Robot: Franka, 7 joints.
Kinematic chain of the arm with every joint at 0, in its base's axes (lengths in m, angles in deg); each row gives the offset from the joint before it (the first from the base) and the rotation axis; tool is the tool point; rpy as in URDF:
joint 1: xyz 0 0 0.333 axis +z
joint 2: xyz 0 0 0 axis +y
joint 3: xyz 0 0 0.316 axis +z
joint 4: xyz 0.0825 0 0 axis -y
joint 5: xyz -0.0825 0 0.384 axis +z
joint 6: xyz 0 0 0 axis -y
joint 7: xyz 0.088 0 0 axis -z
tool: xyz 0 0 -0.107 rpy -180 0 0
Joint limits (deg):
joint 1: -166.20..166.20
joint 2: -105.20..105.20
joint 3: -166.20..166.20
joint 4: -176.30..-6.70
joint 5: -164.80..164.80
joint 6: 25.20..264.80
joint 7: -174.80..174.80
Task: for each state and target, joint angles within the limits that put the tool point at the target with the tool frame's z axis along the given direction. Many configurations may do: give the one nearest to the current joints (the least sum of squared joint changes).
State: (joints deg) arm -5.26 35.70 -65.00 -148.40 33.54 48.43 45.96
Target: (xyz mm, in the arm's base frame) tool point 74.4 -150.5 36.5 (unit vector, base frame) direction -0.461 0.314 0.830
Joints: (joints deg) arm -0.62 76.35 -23.72 -132.73 -5.81 57.71 45.96
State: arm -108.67 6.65 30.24 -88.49 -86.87 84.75 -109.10
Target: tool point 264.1 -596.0 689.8 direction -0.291 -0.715 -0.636
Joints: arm -103.57 15.55 50.07 -76.08 -56.19 112.36 -109.10
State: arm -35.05 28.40 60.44 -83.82 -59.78 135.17 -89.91
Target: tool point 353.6 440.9 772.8 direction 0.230 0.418 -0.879
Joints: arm -24.54 24.29 100.28 -73.27 -28.58 98.89 -89.91
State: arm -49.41 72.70 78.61 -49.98 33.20 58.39 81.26
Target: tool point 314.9 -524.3 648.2 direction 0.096 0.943 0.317
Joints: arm -104.38 67.87 93.91 -59.66 47.63 62.48 81.26
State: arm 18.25 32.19 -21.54 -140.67 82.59 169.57 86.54
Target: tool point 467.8 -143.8 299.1 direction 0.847 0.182 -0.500
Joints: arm 12.72 2.66 -27.14 -136.46 123.19 151.67 86.54
